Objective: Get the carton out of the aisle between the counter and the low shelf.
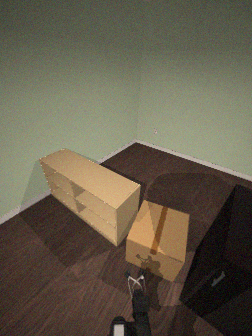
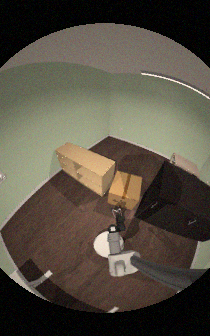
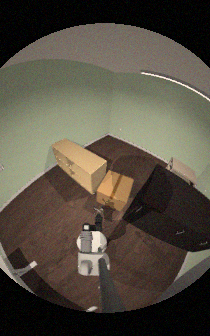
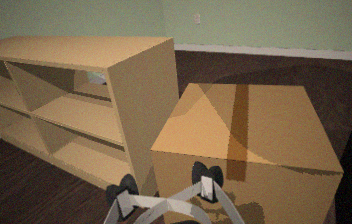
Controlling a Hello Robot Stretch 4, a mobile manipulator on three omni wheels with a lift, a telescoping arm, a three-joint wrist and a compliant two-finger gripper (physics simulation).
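Pixels of known places: gripper, between the fingertips: (image 1: pixel 134 270) (image 2: pixel 114 206) (image 3: pixel 98 205) (image 4: pixel 165 181); robot's base, origin of its link: (image 2: pixel 107 243) (image 3: pixel 92 241).
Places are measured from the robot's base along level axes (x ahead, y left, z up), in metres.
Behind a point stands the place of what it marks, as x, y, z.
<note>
The brown carton (image 1: pixel 172 225) @[0.841, -0.472, 0.378] (image 2: pixel 131 184) @[0.822, -0.441, 0.378] (image 3: pixel 120 185) @[0.822, -0.427, 0.378] (image 4: pixel 280 120) @[0.762, -0.458, 0.378], with a darker tape strip over its top, stands upright on the floor between the end of the low shelf (image 1: pixel 95 179) @[1.238, 0.236, 0.582] (image 2: pixel 89 157) @[1.274, 0.198, 0.582] (image 3: pixel 82 157) @[1.204, 0.180, 0.582] (image 4: pixel 145 90) @[0.978, -0.069, 0.449] and the dark counter (image 1: pixel 225 250) @[0.384, -0.466, 0.880] (image 2: pixel 175 210) @[0.177, -0.693, 0.751] (image 3: pixel 160 215) @[0.205, -0.660, 0.785]. My gripper (image 1: pixel 135 276) (image 2: pixel 117 212) (image 3: pixel 99 210) (image 4: pixel 165 181) @[0.429, -0.089, 0.574] is open, its two fingertips apart and nothing between them. It is in front of the carton's near face, towards the shelf side, and its shadow falls on that face. The carton's far side is hidden.
Green walls with a white baseboard (image 1: pixel 200 165) @[2.444, -1.607, -0.018] meet in a corner behind the shelf and carton. A pale boxy object (image 2: pixel 184 164) @[1.148, -2.117, 0.422] (image 3: pixel 181 170) @[1.133, -2.083, 0.422] shows beyond the counter. Handles stick out from the counter's front.
</note>
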